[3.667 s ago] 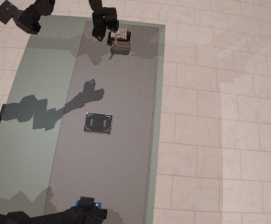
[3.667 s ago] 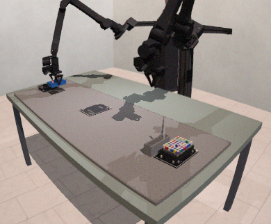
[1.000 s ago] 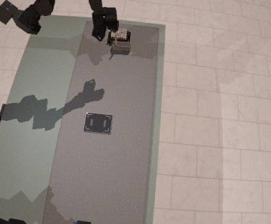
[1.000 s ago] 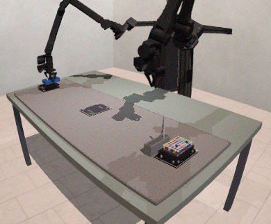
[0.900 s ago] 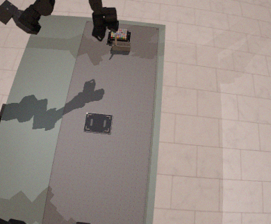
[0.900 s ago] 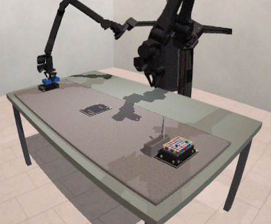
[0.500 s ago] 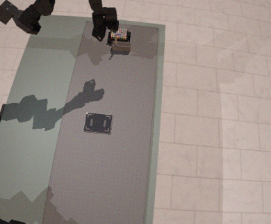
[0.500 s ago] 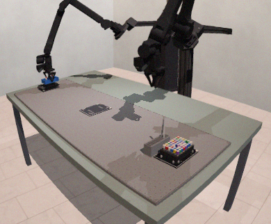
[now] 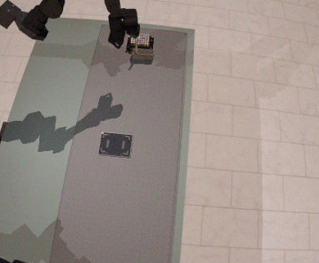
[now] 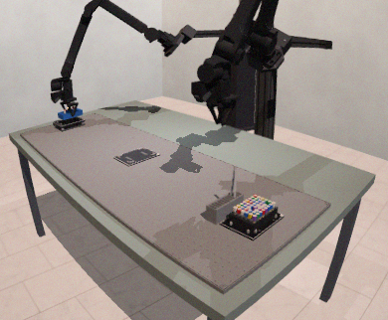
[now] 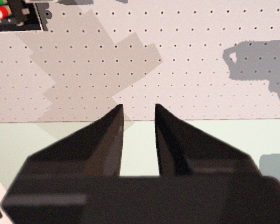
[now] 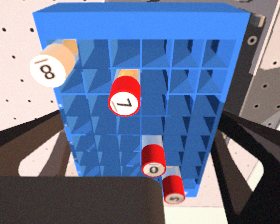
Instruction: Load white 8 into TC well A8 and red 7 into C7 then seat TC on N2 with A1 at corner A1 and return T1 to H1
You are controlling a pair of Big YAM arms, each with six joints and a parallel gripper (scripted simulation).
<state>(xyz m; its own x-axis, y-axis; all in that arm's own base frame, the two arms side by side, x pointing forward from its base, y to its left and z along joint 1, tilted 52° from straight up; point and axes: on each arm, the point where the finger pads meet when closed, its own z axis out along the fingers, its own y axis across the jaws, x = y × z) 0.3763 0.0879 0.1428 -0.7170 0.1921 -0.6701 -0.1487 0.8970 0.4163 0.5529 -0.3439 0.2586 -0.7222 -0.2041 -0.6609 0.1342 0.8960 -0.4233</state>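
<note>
Right now my right hand is 6 cm above the raised nest and 3 cm to the left of it. From my right hand the other things lie so: holder: 120 cm to the left, 12 cm behind, 7 cm below; then tube carrier: right at my right hand.
</note>
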